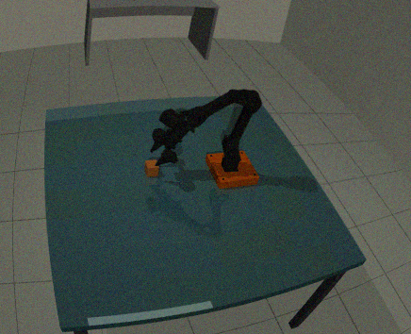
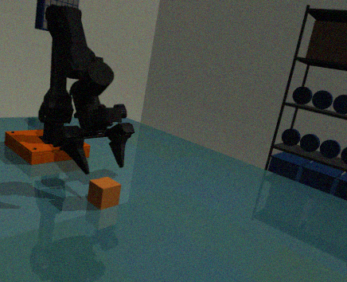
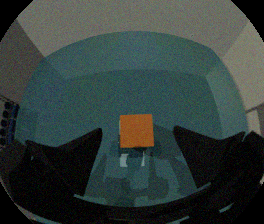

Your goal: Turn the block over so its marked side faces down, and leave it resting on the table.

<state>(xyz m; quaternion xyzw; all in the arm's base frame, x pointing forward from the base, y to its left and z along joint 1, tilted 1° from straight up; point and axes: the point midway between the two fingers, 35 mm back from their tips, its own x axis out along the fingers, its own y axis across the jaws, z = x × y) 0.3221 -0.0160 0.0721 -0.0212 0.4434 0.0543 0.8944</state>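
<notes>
The orange block is 5 cm below my gripper tip and 1 cm behind it.
</notes>
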